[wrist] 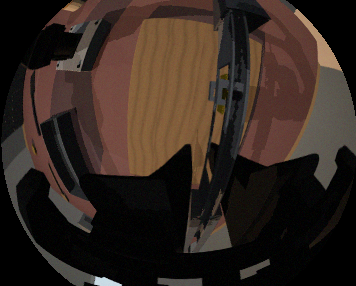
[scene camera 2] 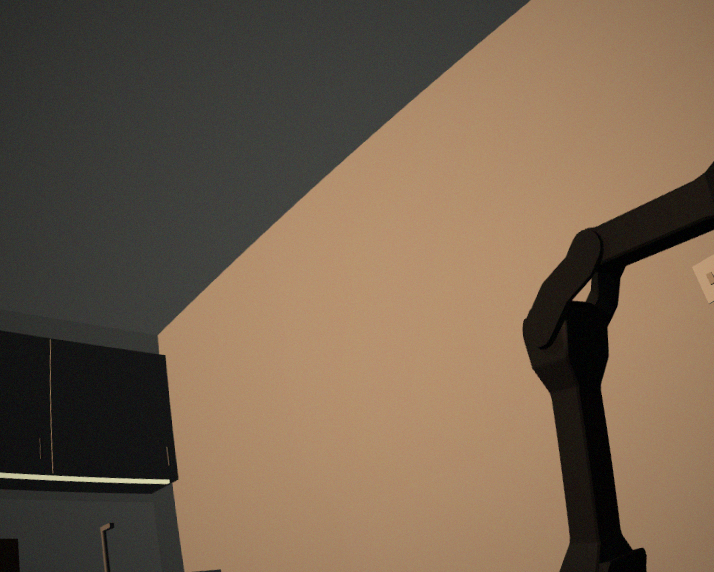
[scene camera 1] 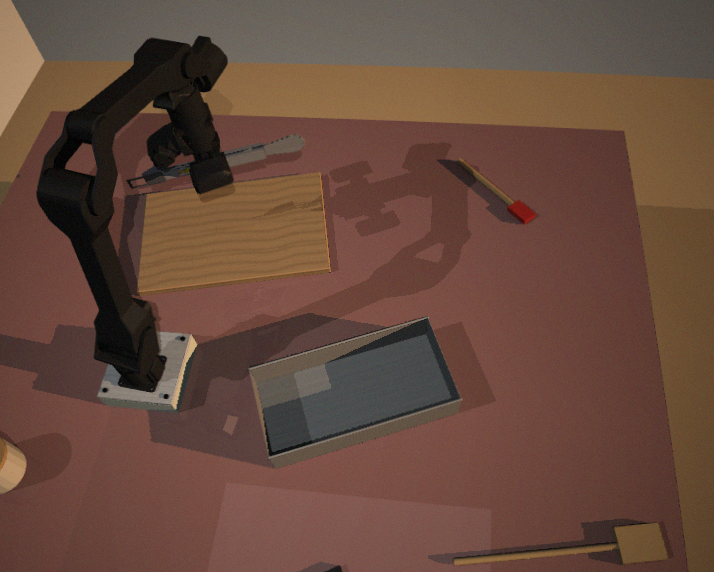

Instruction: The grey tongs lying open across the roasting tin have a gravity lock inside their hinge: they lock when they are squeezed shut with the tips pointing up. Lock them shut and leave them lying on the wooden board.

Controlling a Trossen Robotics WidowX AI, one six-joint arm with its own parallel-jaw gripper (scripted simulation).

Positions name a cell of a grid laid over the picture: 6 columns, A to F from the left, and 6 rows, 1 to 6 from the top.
I see my gripper (scene camera 1: B2), a red-headed spatula (scene camera 1: E3), a wooden board (scene camera 1: C3) and a roasting tin (scene camera 1: C5).
My gripper is seen too in the wrist view (wrist: D4). The wooden board shows as well in the wrist view (wrist: C3). The roasting tin shows as well in the wrist view (wrist: B3). The wrist view does not show the red-headed spatula, which is hidden by my gripper. Scene camera 2 misses the red-headed spatula: it is out of frame.
